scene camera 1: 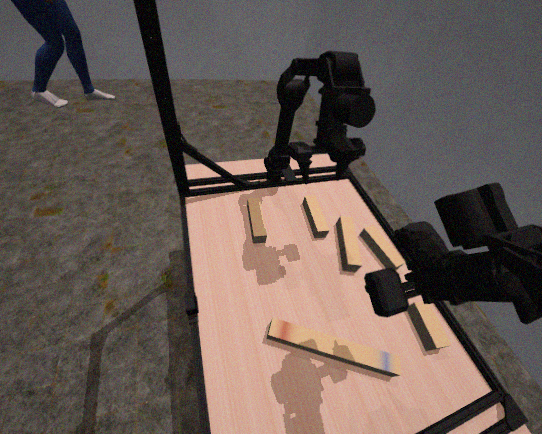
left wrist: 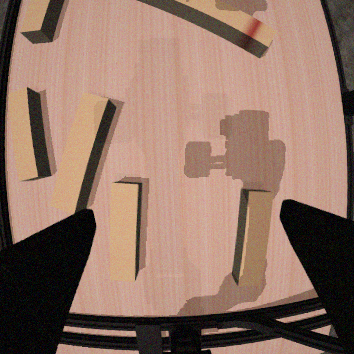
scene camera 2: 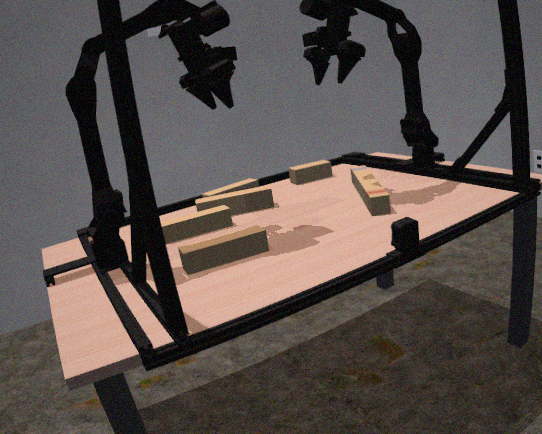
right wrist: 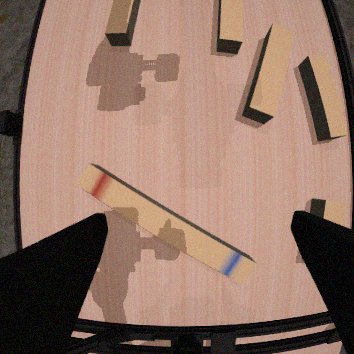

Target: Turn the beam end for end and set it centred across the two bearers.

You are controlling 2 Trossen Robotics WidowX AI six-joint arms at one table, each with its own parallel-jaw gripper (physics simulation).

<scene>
My left gripper is open, holding nothing. My right gripper is open and holds nothing. On the table rests a beam.
My left gripper shows as well in scene camera 1 and in the left wrist view. My right gripper is seen too in scene camera 2 and in the right wrist view.
</scene>
